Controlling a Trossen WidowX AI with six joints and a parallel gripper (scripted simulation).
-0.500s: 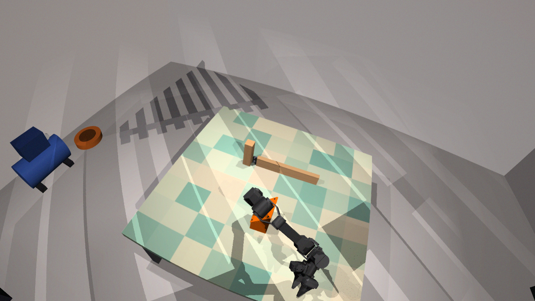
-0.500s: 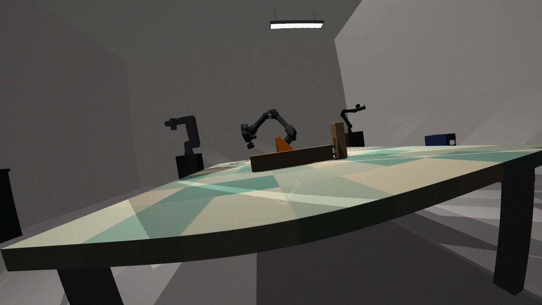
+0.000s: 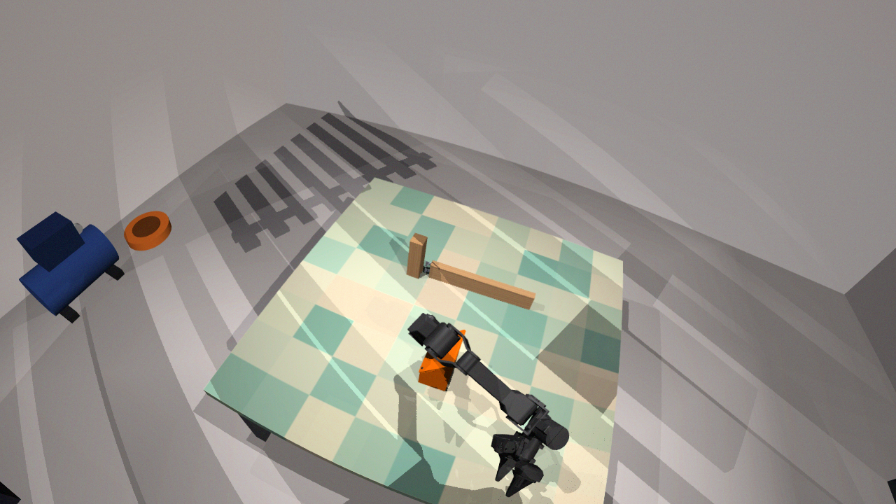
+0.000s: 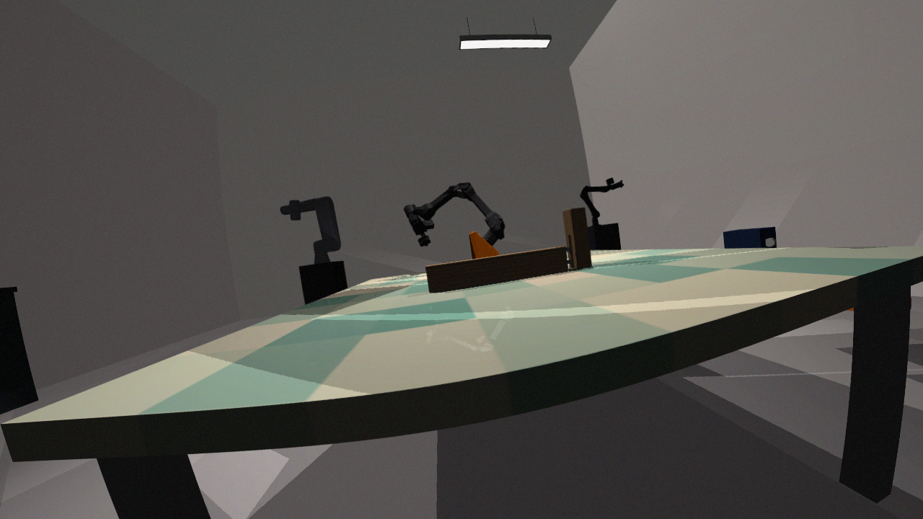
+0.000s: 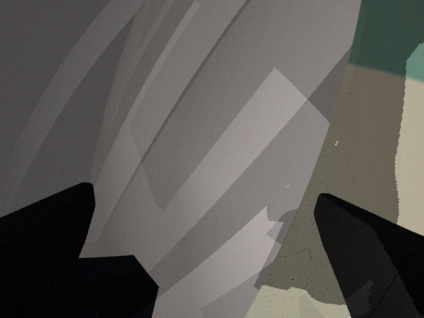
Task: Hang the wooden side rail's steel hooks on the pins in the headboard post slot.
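The headboard post is 770 mm ahead of my gripper tip, 460 mm to the left of it and 100 mm below it.
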